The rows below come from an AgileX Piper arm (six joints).
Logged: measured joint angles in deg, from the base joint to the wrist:
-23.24, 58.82, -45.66, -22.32, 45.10, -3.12
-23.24, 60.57, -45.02, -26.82, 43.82, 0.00
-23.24, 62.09, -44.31, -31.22, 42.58, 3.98
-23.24, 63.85, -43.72, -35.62, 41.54, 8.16
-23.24, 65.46, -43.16, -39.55, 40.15, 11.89
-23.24, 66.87, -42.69, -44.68, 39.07, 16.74
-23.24, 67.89, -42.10, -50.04, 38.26, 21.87
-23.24, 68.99, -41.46, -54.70, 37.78, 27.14
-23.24, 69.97, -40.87, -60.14, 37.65, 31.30
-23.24, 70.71, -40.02, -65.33, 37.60, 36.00
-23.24, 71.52, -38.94, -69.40, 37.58, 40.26
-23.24, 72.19, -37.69, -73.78, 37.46, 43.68
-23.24, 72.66, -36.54, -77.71, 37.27, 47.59
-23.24, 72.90, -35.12, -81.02, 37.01, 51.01
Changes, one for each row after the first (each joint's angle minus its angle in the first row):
0.00, 1.75, 0.64, -4.50, -1.28, 3.12
0.00, 3.27, 1.35, -8.90, -2.52, 7.10
0.00, 5.03, 1.94, -13.30, -3.56, 11.28
0.00, 6.64, 2.50, -17.23, -4.95, 15.01
0.00, 8.05, 2.97, -22.36, -6.03, 19.86
0.00, 9.07, 3.56, -27.72, -6.84, 24.99
0.00, 10.17, 4.20, -32.38, -7.32, 30.26
0.00, 11.15, 4.79, -37.82, -7.45, 34.42
0.00, 11.89, 5.64, -43.01, -7.50, 39.12
0.00, 12.70, 6.72, -47.08, -7.52, 43.38
0.00, 13.37, 7.97, -51.46, -7.64, 46.80
0.00, 13.84, 9.12, -55.39, -7.83, 50.71
0.00, 14.08, 10.54, -58.70, -8.09, 54.13

